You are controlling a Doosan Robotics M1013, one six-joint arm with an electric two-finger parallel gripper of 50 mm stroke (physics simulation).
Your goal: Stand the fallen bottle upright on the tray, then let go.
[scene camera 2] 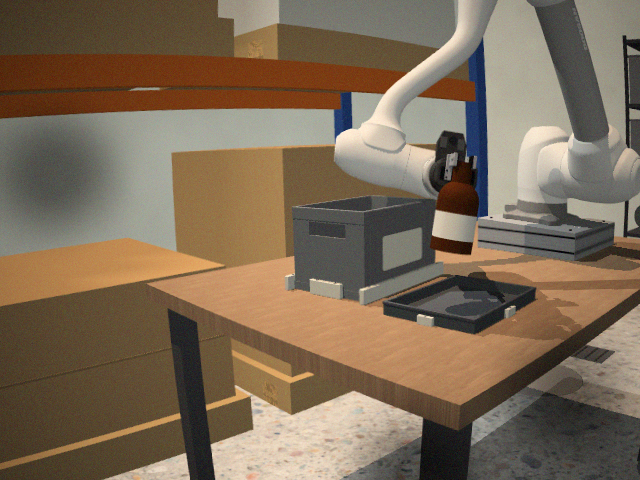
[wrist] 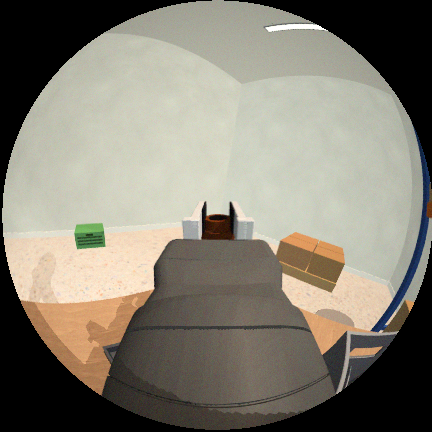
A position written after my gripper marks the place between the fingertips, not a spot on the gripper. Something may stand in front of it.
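There's my gripper point(wrist: 217, 210), and there's also a brown bottle point(scene camera 2: 455, 219).
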